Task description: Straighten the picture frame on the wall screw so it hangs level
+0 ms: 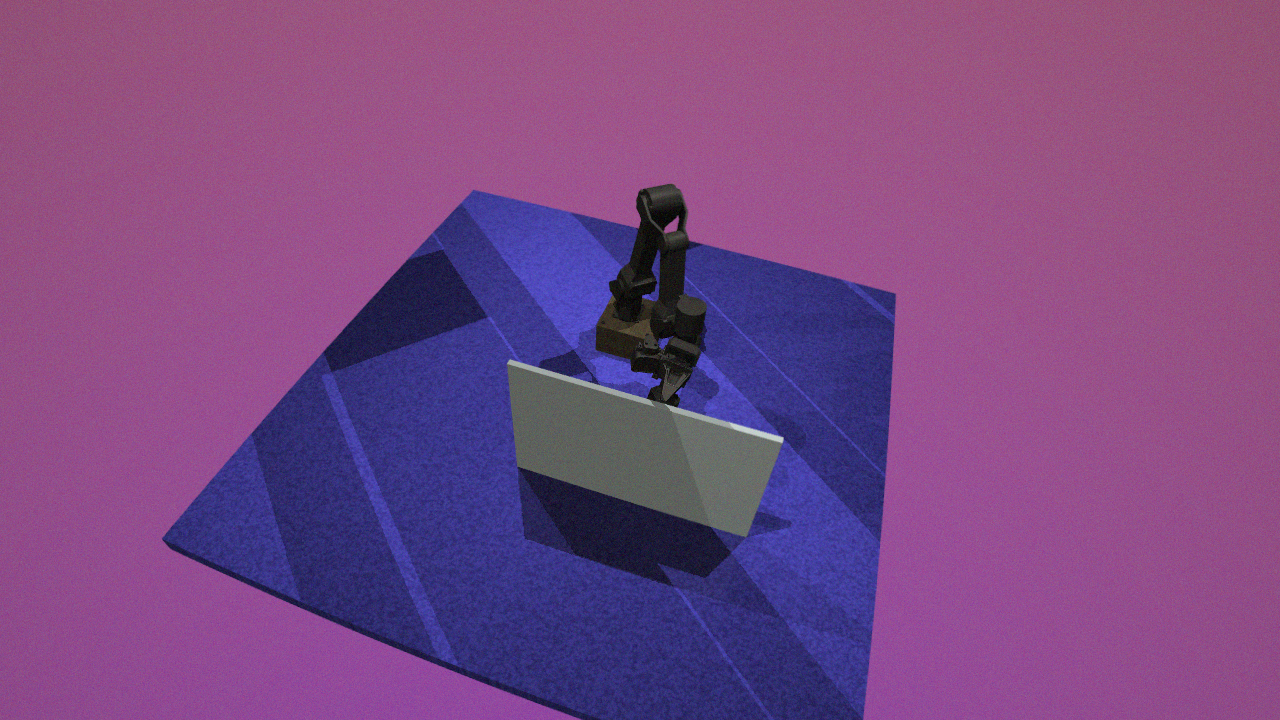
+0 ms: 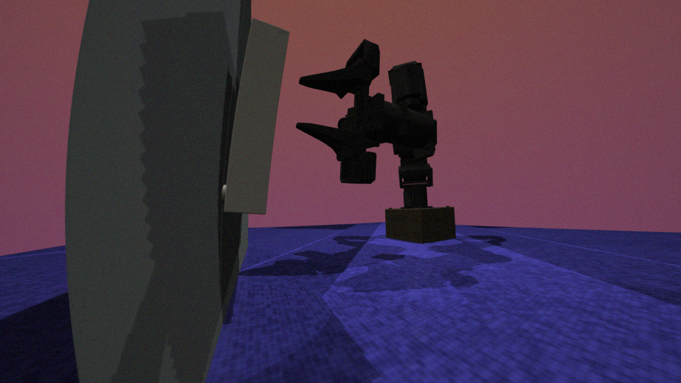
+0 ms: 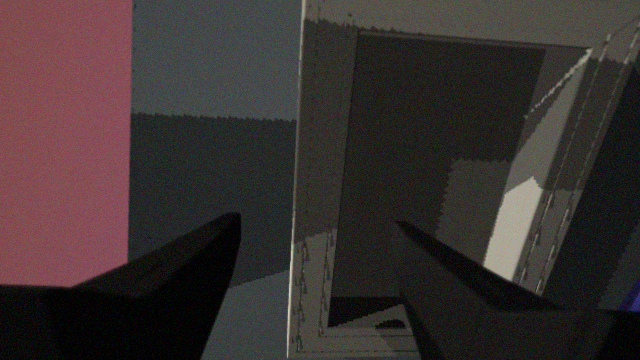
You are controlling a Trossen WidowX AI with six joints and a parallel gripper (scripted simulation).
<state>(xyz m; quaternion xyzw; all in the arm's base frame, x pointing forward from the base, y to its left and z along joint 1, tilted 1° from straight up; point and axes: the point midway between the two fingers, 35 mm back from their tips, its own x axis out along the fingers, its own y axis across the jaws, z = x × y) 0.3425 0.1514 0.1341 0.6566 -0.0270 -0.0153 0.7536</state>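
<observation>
The beige picture frame lies 5 cm ahead of my gripper tip, 1 cm to the right of it and 5 cm below it. The rest, counted from my gripper tip: grey wall panel (6 cm ahead, 2 cm to the right, 6 cm below).
</observation>
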